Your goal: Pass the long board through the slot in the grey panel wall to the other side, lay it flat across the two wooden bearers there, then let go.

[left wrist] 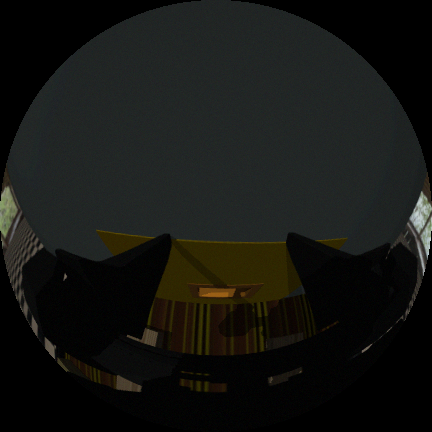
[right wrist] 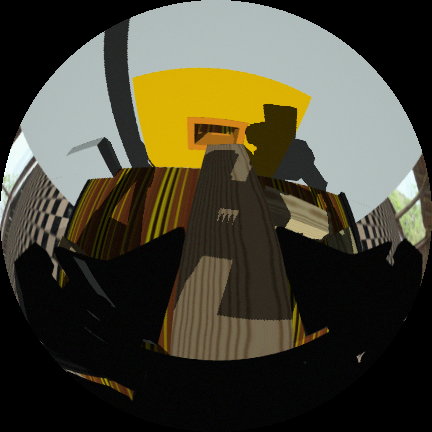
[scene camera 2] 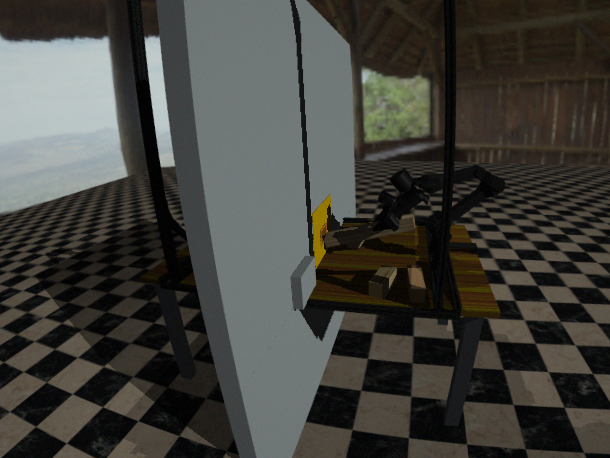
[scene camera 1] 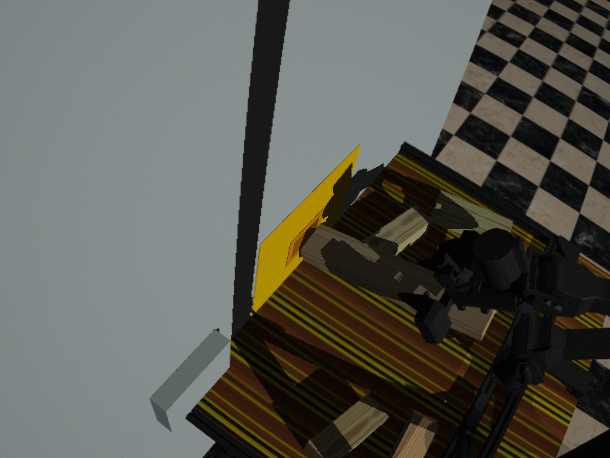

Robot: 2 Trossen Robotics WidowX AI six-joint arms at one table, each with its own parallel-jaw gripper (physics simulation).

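Places are measured from the left arm's base along level axes (x down, y back, z left), in metres.
Pixels of known places: left gripper, fingertip midpoint: (left wrist: 230,239); right gripper, fingertip midpoint: (right wrist: 230,232) (scene camera 2: 373,226) (scene camera 1: 408,279); right arm's base, origin of the base link: (scene camera 1: 510,374).
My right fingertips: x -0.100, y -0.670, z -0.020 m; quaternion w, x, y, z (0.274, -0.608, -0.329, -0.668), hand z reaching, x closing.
Observation:
For each thing: its middle in the pictures, then the offset to it from my right fingertips. "*": a spot on its surface instead.
- long board, body centre: (right wrist: 229,222) (scene camera 1: 397,279) (scene camera 2: 369,231) dx +0.020, dy +0.017, dz +0.003 m
- orange-edged slot, surface spot: (scene camera 1: 291,250) (right wrist: 191,130) * dx +0.027, dy +0.185, dz -0.057 m
- yellow panel, surface spot: (scene camera 1: 272,265) * dx +0.011, dy +0.186, dz -0.110 m
- pale wooden block, body centre: (right wrist: 295,217) (scene camera 1: 395,238) (scene camera 2: 359,236) dx +0.094, dy +0.072, dz +0.138 m
- grey box-like piece, surface spot: (scene camera 1: 190,370) * dx +0.019, dy +0.171, dz -0.324 m
My right gripper (scene camera 1: 417,281) (right wrist: 230,232) is shut on the long board (scene camera 1: 350,260) (scene camera 2: 345,237) (right wrist: 200,310). The board's far end is close in front of the orange-edged slot (scene camera 1: 291,250) (right wrist: 192,134), near its lower edge in the right wrist view; I cannot tell whether they touch. The slot is in the yellow panel (scene camera 1: 272,265) (right wrist: 165,100) on the grey wall (scene camera 1: 125,150) (scene camera 2: 240,175). My left gripper (left wrist: 230,239) is open and empty, on the other side, facing the slot. Parts of two pale wooden pieces, apparently the bearers (left wrist: 151,337) (left wrist: 284,341), show behind its fingers.
A pale wooden block (scene camera 1: 402,230) (right wrist: 305,215) lies beside the board, and another block (scene camera 1: 472,215) is near the table edge. Two more blocks (scene camera 1: 350,425) (scene camera 1: 417,435) lie at the bottom of scene camera 1. A grey box-like piece (scene camera 1: 190,370) (scene camera 2: 303,282) juts from the wall.

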